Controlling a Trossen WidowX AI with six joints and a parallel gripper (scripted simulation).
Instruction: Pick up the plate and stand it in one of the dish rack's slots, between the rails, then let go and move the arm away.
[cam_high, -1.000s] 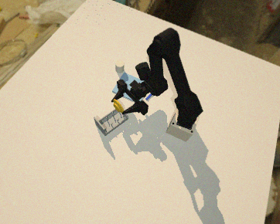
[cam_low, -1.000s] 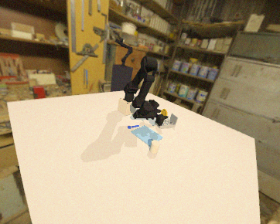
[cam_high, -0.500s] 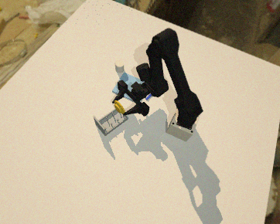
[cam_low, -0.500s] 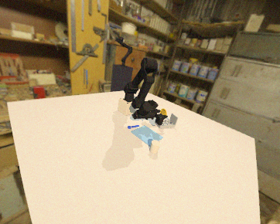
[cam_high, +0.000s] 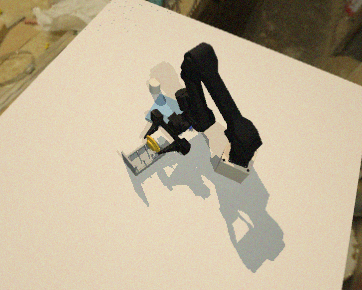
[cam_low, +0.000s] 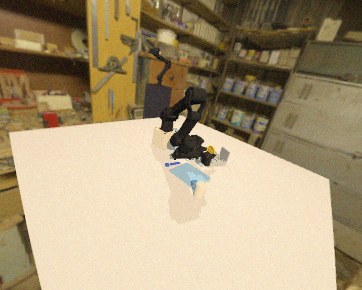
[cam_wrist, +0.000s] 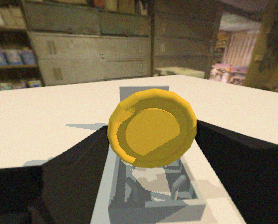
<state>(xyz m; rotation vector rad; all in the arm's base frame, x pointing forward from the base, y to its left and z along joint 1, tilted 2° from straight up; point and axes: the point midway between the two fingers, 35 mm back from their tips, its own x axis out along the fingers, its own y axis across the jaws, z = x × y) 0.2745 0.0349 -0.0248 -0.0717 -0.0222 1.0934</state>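
Now: the grey dish rack 1 cm ahead of my gripper tip, 2 cm to the left of it and 4 cm below it. From my gripper tip the other things lie so: light blue mat 19 cm to the right, 6 cm below; then yellow plate 1 cm to the right; then blue spoon 11 cm behind, 20 cm to the right, 6 cm below.
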